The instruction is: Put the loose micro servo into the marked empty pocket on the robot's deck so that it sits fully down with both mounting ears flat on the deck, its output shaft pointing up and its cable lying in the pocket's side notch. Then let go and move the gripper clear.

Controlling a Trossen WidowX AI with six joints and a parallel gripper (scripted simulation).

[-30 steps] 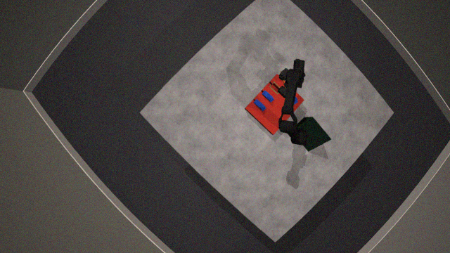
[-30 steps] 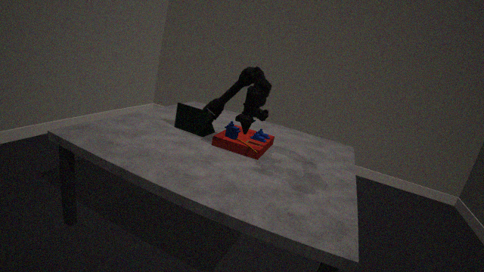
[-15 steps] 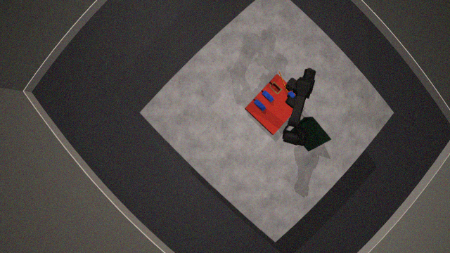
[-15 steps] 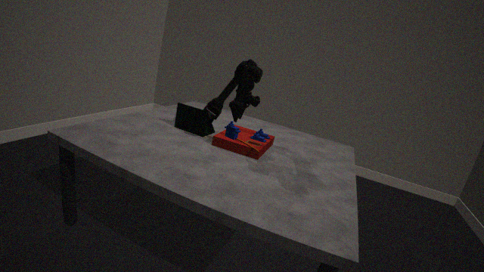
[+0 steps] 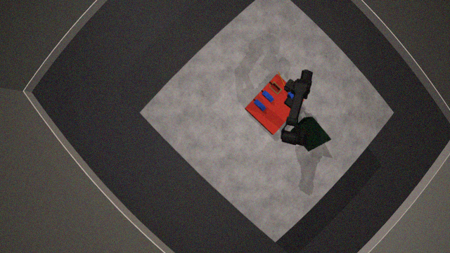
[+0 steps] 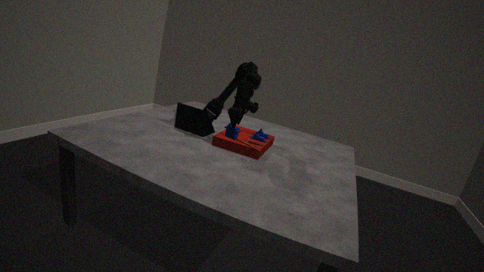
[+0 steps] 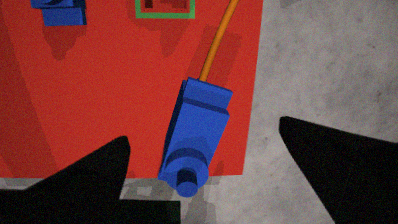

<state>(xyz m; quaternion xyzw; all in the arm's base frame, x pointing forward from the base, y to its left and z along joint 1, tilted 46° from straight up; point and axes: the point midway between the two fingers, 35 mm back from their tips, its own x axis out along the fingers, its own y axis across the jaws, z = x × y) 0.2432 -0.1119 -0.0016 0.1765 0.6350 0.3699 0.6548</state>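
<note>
Now: the red deck 2 cm behind my gripper tip, 10 cm to the left of it and 9 cm below it.
</note>
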